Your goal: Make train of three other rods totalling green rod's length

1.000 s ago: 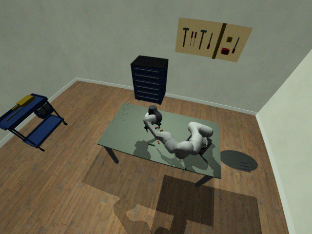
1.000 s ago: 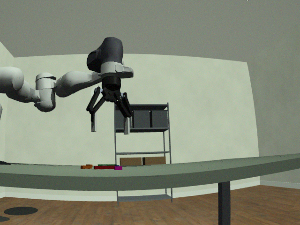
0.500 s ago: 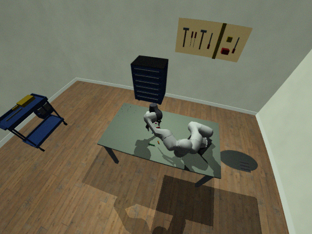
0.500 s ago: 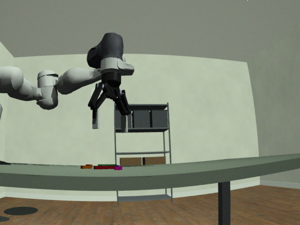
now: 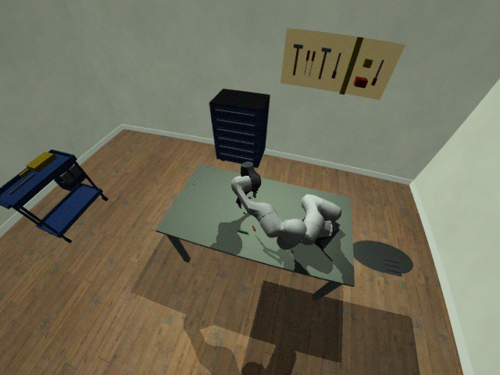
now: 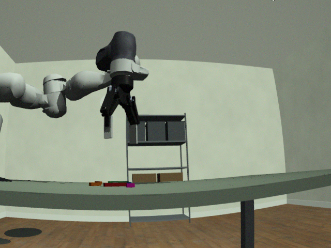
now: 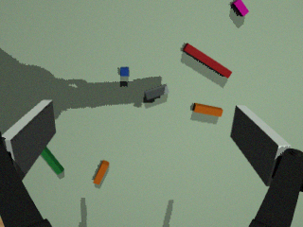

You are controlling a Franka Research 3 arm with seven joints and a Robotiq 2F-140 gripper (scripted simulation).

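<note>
Right now my hand is 140 mm above the blue rod, 20 mm short of it and 10 mm to the right of it. Round my hand: grey rod (140 mm below, 20 mm behind); magenta rod (150 mm to the right, 140 mm below); red rod (140 mm below, 80 mm to the right, 30 mm behind).
</note>
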